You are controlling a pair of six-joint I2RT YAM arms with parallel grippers.
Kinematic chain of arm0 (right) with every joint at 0, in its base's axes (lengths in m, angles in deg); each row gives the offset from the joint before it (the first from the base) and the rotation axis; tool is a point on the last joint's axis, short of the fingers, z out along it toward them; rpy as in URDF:
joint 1: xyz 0 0 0.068 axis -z
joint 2: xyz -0.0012 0.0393 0.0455 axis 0.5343 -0.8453 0
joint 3: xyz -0.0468 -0.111 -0.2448 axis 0.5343 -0.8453 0
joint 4: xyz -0.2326 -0.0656 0.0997 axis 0.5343 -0.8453 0
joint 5: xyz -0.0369 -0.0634 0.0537 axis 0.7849 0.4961 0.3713
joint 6: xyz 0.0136 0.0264 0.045 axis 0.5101 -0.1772 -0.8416
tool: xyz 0 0 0 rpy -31.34 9.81 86.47
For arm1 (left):
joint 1: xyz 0 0 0.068 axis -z
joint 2: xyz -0.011 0.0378 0.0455 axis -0.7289 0.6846 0
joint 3: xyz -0.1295 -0.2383 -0.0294 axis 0.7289 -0.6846 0
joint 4: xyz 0.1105 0.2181 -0.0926 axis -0.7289 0.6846 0
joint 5: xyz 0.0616 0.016 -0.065 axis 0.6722 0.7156 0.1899
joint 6: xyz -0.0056 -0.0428 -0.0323 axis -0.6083 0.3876 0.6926
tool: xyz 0 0 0 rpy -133.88 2.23 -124.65
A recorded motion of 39 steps. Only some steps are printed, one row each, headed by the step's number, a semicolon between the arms.
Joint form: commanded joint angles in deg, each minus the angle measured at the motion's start. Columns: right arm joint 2, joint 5, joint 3, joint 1, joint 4, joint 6; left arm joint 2, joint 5, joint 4, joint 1, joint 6, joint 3.
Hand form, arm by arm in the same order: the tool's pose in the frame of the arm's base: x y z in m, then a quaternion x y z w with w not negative. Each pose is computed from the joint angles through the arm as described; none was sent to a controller.
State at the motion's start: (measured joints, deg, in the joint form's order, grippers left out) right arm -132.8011 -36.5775 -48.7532 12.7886 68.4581 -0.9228; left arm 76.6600 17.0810 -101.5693 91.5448 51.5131 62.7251
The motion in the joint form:
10: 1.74 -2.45 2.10 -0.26 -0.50 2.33; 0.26 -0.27 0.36 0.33 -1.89 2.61
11: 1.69 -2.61 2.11 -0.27 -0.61 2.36; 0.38 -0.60 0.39 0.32 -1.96 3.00
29: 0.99 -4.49 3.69 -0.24 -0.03 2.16; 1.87 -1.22 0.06 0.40 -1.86 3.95
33: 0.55 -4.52 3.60 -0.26 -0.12 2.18; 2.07 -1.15 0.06 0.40 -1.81 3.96
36: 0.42 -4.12 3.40 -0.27 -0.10 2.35; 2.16 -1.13 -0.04 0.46 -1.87 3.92
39: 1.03 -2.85 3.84 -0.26 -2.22 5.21; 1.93 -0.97 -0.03 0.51 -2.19 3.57
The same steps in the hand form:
10: 0.2013 0.1063 0.2617 -0.15316 0.68466 0.67452 0.22979; 0.1623 -0.1867 0.2439 0.09619 0.64033 -0.69218 0.31876
11: 0.2013 0.1064 0.2614 -0.15365 0.68500 0.67465 0.22806; 0.1629 -0.1875 0.2455 0.09927 0.63865 -0.69338 0.31858
29: 0.2041 0.1078 0.2686 -0.17092 0.67745 0.67917 0.22488; 0.1660 -0.1916 0.2453 0.10278 0.63970 -0.69434 0.31323
33: 0.2050 0.1083 0.2664 -0.16829 0.67973 0.67884 0.22094; 0.1664 -0.1919 0.2445 0.10160 0.64096 -0.69371 0.31243
36: 0.2053 0.1083 0.2648 -0.16539 0.68115 0.67767 0.22236; 0.1662 -0.1921 0.2441 0.10206 0.64105 -0.69357 0.31240
39: 0.2053 0.1079 0.2663 -0.16945 0.68280 0.66889 0.24013; 0.1653 -0.1914 0.2431 0.10278 0.64160 -0.69210 0.31429

